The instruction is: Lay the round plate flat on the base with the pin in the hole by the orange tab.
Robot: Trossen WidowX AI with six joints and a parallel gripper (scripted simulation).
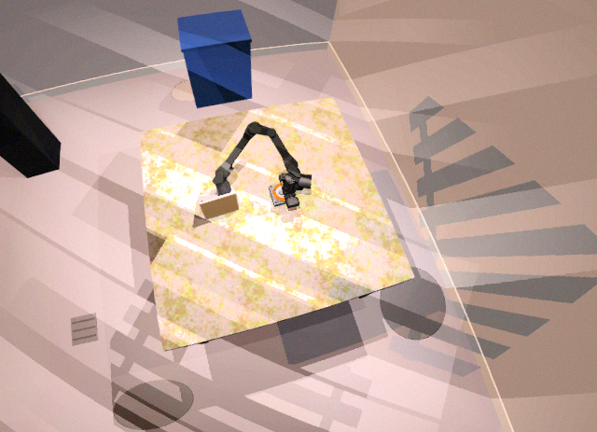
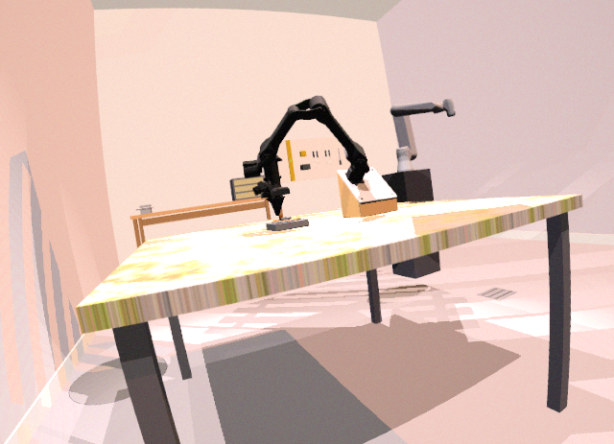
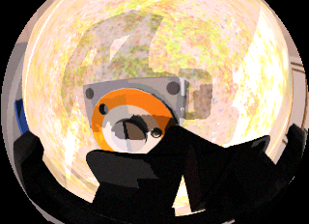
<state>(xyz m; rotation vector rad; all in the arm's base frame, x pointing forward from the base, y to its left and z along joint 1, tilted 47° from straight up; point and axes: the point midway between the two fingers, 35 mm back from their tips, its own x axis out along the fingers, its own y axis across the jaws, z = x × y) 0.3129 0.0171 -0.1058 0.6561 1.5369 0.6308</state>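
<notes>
Now: the grey block 5 cm to the left of my gripper tip, 2 cm below it and 1 cm behind it.
</notes>
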